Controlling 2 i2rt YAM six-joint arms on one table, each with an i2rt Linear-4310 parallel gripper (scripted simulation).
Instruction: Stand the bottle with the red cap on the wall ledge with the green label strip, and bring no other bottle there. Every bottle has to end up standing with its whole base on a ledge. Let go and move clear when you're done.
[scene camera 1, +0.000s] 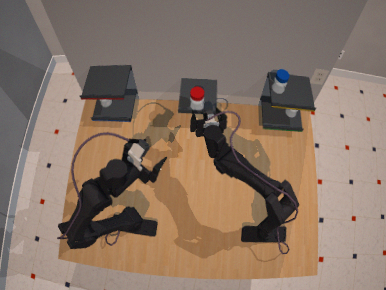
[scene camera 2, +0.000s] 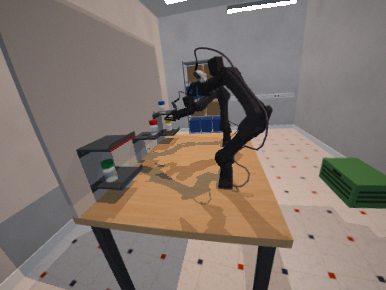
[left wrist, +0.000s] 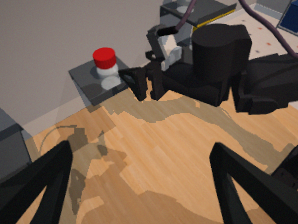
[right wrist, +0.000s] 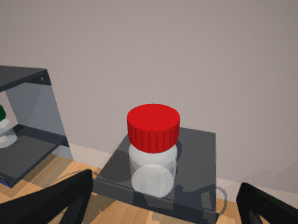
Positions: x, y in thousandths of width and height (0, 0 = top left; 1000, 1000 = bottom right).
Note:
In view: my left gripper (left wrist: 482, 667), my right gripper (right wrist: 555, 828), a red-capped bottle (right wrist: 515, 578) and a ledge (scene camera 1: 545, 298).
The red-capped bottle shows as well in the left wrist view (left wrist: 351, 261). My right gripper is seen too in the left wrist view (left wrist: 448, 283). The ledge shows as well in the left wrist view (left wrist: 290, 342).

